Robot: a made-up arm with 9 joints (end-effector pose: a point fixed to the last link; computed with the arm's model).
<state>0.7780 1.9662 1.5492 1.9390 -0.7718 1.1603 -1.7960 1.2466 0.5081</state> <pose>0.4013 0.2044 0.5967 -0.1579 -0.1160 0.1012</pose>
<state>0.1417 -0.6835 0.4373 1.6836 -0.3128 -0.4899 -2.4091 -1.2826 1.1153</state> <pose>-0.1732 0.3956 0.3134 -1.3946 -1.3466 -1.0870</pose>
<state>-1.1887 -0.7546 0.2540 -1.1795 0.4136 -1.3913 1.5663 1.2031 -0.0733</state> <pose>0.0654 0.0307 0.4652 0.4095 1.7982 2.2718</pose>
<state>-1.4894 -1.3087 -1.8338 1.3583 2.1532 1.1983 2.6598 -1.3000 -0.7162</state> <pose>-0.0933 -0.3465 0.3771 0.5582 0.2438 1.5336</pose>
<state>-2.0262 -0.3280 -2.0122 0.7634 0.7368 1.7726 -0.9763 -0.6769 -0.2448</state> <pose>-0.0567 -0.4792 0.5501 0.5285 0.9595 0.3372</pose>
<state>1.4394 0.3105 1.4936 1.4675 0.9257 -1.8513 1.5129 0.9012 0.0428</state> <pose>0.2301 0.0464 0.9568 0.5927 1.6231 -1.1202</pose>
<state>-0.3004 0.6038 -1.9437 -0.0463 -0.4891 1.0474 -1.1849 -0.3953 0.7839</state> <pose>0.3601 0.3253 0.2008 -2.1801 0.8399 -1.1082</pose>
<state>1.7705 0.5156 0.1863 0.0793 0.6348 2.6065 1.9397 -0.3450 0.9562</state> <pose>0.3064 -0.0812 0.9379 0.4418 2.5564 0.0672</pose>
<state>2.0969 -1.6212 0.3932 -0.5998 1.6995 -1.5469 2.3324 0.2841 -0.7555</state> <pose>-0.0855 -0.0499 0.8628 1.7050 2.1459 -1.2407</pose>
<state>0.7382 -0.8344 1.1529 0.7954 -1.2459 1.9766 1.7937 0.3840 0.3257</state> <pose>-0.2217 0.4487 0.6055 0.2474 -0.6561 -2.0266</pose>
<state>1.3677 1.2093 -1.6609 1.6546 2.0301 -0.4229 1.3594 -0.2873 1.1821</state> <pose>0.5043 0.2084 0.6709 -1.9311 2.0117 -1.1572</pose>
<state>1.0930 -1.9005 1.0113 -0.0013 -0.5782 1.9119 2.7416 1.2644 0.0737</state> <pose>-0.1362 0.0099 0.4820 -0.4133 -0.7540 -1.0100</pose>
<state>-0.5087 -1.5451 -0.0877 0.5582 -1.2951 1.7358 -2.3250 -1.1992 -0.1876</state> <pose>0.0598 -0.0729 0.5614 -0.7717 2.1718 -1.4677</pose>
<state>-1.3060 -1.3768 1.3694 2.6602 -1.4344 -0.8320 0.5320 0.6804 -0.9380</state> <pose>0.2147 -0.1015 0.4912 2.3606 -1.0545 1.4381</pose>
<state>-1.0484 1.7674 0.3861 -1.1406 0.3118 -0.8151 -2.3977 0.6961 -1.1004</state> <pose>0.0453 0.0661 0.3284 2.2468 1.0862 0.0600</pose>
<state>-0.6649 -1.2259 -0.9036 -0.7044 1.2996 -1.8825 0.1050 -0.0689 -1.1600</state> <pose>-0.0508 -0.1035 0.2767 -0.3899 -0.9316 -0.7685</pose>
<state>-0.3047 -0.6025 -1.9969 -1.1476 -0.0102 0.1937 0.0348 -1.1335 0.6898</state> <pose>0.1738 0.1789 0.1332 1.5960 1.9030 1.6240</pose>
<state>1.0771 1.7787 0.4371 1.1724 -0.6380 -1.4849 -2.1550 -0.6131 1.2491</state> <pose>0.5622 0.4562 0.5605 -2.3675 0.8552 0.0307</pose>
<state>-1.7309 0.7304 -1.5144 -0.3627 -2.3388 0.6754 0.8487 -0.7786 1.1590</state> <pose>0.4006 -0.4909 0.2223 1.6736 1.7355 0.7400</pose>
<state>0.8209 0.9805 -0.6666 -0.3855 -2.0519 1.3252 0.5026 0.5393 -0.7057</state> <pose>0.4287 0.5555 0.5512 2.0917 -1.8770 -1.3249</pose>
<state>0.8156 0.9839 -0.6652 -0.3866 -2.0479 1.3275 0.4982 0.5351 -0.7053</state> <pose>0.4291 0.5543 0.5468 2.0777 -1.8832 -1.3186</pose>
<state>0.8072 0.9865 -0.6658 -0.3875 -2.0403 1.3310 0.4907 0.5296 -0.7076</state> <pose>0.4295 0.5530 0.5405 2.0594 -1.8895 -1.3074</pose>
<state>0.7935 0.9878 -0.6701 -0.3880 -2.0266 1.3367 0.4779 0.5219 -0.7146</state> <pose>0.4299 0.5512 0.5310 2.0337 -1.8962 -1.2878</pose>
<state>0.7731 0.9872 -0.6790 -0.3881 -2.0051 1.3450 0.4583 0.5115 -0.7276</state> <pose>0.4301 0.5487 0.5175 1.9990 -1.9031 -1.2574</pose>
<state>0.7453 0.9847 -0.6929 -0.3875 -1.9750 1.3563 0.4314 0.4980 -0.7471</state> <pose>0.4303 0.5452 0.4995 1.9534 -1.9101 -1.2155</pose>
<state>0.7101 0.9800 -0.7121 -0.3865 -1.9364 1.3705 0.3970 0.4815 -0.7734</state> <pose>0.4304 0.5399 0.4772 1.8972 -1.9173 -1.1615</pose>
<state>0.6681 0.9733 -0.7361 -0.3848 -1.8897 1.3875 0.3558 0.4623 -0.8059</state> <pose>0.4303 0.5326 0.4511 1.8304 -1.9243 -1.0969</pose>
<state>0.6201 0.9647 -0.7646 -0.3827 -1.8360 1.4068 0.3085 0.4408 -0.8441</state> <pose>0.4303 0.5226 0.4220 1.7542 -1.9313 -1.0224</pose>
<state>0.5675 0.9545 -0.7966 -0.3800 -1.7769 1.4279 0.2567 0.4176 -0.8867</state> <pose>0.4302 0.5096 0.3910 1.6703 -1.9382 -0.9407</pose>
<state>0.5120 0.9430 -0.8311 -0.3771 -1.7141 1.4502 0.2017 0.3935 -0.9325</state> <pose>0.4301 0.4937 0.3595 1.5813 -1.9448 -0.8538</pose>
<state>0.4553 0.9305 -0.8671 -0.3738 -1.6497 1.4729 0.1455 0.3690 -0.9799</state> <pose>0.4301 0.4752 0.3289 1.4899 -1.9511 -0.7646</pose>
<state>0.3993 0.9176 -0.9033 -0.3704 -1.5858 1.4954 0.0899 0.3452 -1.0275</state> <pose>0.4302 0.4550 0.3004 1.3993 -1.9570 -0.6761</pose>
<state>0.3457 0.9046 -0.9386 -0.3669 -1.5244 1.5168 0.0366 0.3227 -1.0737</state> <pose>0.4305 0.4340 0.2749 1.3129 -1.9623 -0.5910</pose>
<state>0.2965 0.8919 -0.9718 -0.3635 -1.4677 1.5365 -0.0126 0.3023 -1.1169</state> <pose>0.4309 0.4136 0.2533 1.2342 -1.9672 -0.5123</pose>
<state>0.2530 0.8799 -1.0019 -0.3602 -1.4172 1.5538 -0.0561 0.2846 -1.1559</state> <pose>0.4314 0.3949 0.2357 1.1654 -1.9710 -0.4425</pose>
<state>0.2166 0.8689 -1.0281 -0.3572 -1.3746 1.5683 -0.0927 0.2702 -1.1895</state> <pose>0.4318 0.3790 0.2221 1.1092 -1.9738 -0.3837</pose>
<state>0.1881 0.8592 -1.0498 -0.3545 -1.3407 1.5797 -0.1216 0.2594 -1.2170</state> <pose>0.4321 0.3666 0.2122 1.0664 -1.9756 -0.3373</pose>
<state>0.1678 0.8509 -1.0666 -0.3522 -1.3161 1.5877 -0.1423 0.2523 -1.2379</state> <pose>0.4323 0.3581 0.2056 1.0377 -1.9760 -0.3039</pose>
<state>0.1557 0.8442 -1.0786 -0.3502 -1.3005 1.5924 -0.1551 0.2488 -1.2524</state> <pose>0.4323 0.3536 0.2020 1.0225 -1.9752 -0.2838</pose>
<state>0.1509 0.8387 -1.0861 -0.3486 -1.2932 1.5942 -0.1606 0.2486 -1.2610</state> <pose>0.4321 0.3528 0.2008 1.0195 -1.9730 -0.2753</pose>
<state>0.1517 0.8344 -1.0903 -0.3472 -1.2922 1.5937 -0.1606 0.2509 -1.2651</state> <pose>0.4317 0.3548 0.2015 1.0257 -1.9700 -0.2759</pose>
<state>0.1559 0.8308 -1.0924 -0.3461 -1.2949 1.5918 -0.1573 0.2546 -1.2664</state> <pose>0.4312 0.3584 0.2032 1.0374 -1.9663 -0.2818</pose>
